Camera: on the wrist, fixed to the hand. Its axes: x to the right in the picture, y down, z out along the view.
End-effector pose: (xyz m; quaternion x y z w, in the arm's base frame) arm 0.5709 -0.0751 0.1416 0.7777 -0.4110 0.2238 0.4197
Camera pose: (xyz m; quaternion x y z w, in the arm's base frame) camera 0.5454 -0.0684 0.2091 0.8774 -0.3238 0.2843 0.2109
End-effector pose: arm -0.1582 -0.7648 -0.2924 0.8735 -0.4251 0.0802 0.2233
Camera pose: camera -0.1772 -0.7934 -0.2286 -0.9183 0.3648 -0.1537 0.0086
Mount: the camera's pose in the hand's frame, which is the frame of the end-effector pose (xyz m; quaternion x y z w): 0.0294 0.0507 -0.0426 0.2486 -0.0245 -0.0367 0.9676
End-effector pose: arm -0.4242 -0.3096 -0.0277 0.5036 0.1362 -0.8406 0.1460
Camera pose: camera -0.3837 -0.3434 -0.0773 -0.4980 0.0623 0.8649 0.0114
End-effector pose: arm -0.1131 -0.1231 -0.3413 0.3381 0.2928 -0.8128 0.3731
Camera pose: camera -0.0727 -0.1320 -0.4008 0.3893 0.0845 -0.8813 0.2543
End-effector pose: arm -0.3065 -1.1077 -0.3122 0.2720 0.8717 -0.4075 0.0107
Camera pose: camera -0.2984 -1.0371 -0.3265 -0.2239 -0.7519 0.6181 0.0509
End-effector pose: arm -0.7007 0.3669 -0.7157 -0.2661 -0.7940 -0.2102 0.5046
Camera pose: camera -0.6494 0.3865 -0.6684 -0.1080 -0.8426 -0.0180 0.5272
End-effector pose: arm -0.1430 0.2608 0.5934 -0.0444 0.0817 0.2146 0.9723
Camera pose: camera -0.1442 0.3135 0.5437 0.2010 0.1069 0.1527 0.9617
